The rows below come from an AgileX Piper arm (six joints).
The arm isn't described. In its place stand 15 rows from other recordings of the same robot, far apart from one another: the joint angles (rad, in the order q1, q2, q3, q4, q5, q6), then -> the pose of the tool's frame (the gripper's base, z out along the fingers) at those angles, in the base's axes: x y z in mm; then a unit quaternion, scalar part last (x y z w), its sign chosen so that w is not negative.
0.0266, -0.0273, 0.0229, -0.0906, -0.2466, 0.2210 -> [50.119 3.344 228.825 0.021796 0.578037 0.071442 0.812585]
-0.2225, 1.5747, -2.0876, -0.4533, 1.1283, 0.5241 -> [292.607 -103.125 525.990 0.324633 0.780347 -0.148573 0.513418]
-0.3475, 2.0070, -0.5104, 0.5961, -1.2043, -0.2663 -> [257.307 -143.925 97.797 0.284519 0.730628 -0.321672 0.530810]
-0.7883, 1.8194, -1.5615, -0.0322, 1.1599, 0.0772 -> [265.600 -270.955 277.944 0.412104 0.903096 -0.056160 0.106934]
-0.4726, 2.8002, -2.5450, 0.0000, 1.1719, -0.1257 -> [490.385 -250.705 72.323 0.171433 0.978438 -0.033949 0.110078]
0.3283, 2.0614, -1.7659, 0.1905, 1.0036, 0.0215 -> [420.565 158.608 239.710 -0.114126 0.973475 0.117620 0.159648]
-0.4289, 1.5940, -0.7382, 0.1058, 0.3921, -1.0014 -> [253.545 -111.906 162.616 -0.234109 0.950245 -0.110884 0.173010]
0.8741, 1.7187, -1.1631, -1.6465, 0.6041, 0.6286 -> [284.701 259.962 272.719 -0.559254 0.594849 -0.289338 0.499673]
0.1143, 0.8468, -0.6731, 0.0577, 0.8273, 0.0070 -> [147.757 20.851 288.439 -0.039122 0.945396 0.045896 0.320296]
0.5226, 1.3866, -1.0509, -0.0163, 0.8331, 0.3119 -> [240.973 137.538 287.017 -0.105858 0.964417 0.091572 0.224294]
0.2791, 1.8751, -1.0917, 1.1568, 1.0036, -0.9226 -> [312.934 162.776 181.874 -0.206115 0.871754 0.435616 0.088315]
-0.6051, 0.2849, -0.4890, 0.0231, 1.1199, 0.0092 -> [30.034 -18.473 265.461 0.282621 0.887976 -0.095444 0.350020]
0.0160, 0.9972, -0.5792, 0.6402, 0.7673, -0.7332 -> [168.354 40.435 251.320 -0.180336 0.920675 0.170509 0.301268]
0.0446, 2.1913, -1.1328, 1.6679, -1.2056, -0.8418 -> [370.190 -68.161 104.204 0.460006 0.679242 -0.408398 0.400294]
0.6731, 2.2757, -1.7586, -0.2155, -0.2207, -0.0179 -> [418.252 338.926 209.236 -0.352306 0.694276 0.156140 0.607850]
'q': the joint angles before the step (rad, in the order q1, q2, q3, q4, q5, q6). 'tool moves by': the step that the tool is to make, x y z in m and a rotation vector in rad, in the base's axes. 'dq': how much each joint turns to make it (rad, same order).
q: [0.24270, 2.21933, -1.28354, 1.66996, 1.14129, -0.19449]
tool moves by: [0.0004, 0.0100, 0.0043, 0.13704, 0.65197, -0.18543]
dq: [0.02513, 0.00037, 0.00000, 0.08137, 0.00071, 0.66073]
